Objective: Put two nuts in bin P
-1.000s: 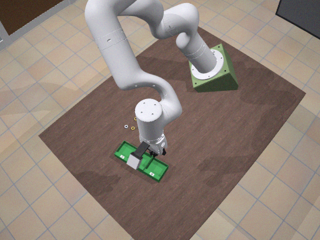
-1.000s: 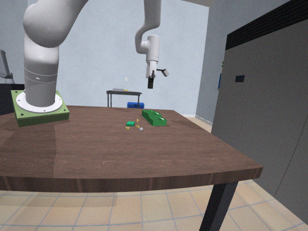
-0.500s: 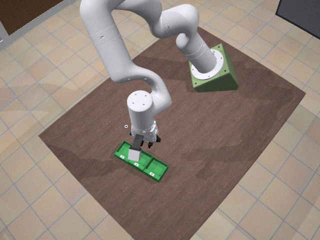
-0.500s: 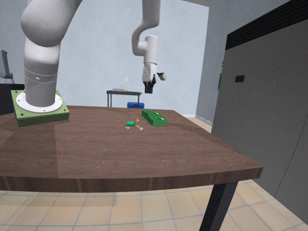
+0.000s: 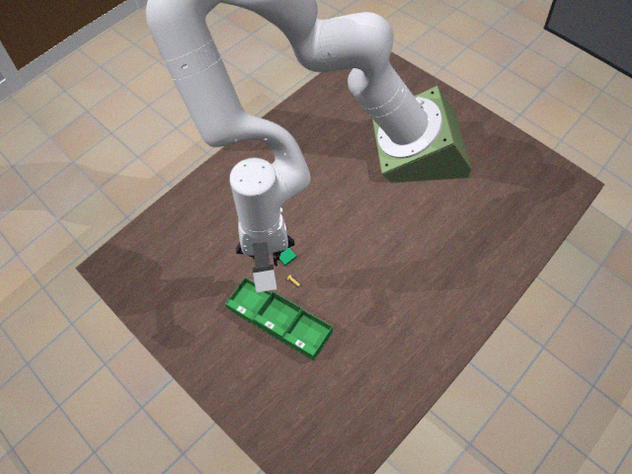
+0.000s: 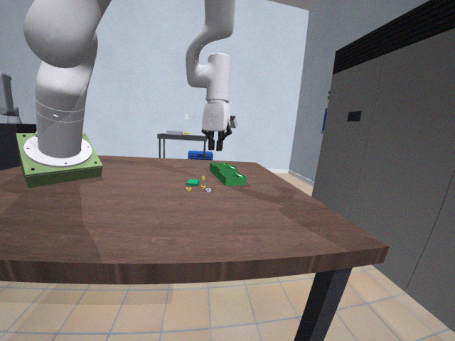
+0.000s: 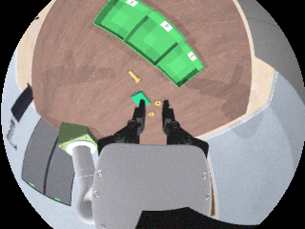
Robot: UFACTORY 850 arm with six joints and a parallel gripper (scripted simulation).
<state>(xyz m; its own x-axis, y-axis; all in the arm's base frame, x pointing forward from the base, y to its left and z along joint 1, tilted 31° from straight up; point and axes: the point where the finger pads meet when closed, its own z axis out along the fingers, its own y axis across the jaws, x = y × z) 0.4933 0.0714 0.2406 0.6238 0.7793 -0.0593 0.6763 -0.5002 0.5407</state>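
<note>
My hand is 30 mm past the grey nut, 110 mm to the left of it and 140 mm above it. From my hand the other things lie so: green three-compartment bin 60 mm ahead, 70 mm to the left, 120 mm below; green block 80 mm behind, 30 mm to the right, 140 mm below; yellow bolt 40 mm behind, 30 mm to the left, 140 mm below.
</note>
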